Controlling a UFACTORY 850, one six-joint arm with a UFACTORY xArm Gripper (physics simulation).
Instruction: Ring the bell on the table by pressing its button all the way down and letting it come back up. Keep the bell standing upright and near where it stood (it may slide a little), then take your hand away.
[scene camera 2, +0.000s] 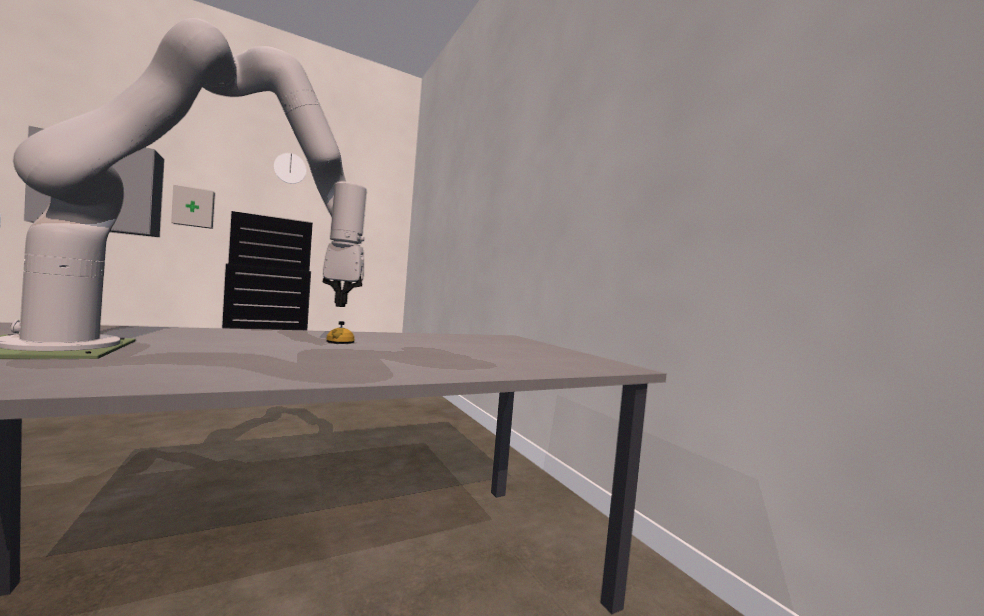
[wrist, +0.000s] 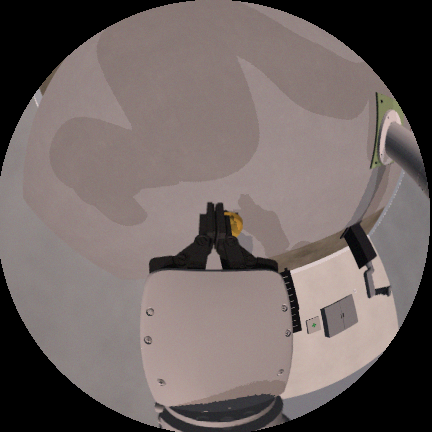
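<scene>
A yellow dome bell (scene camera 2: 339, 336) (wrist: 236, 224) stands upright on the table (scene camera 2: 580, 363) (wrist: 310, 165). Its dark button (scene camera 2: 341, 323) stands up from the top of the dome in the scene view. My gripper (scene camera 2: 340, 305) (wrist: 213, 211) is shut and empty, with its fingertips pointing down. It hangs above the bell, with a gap between the fingertips and the button. In the wrist view the fingers hide the left part of the bell and its button.
The robot's base stands on a green plate (scene camera 2: 108, 350) (wrist: 380, 107) at the left of the table in the scene view. A black drawer cabinet (scene camera 2: 267, 272) stands behind the table near the back wall. A grey wall (scene camera 2: 689, 217) rises at the right.
</scene>
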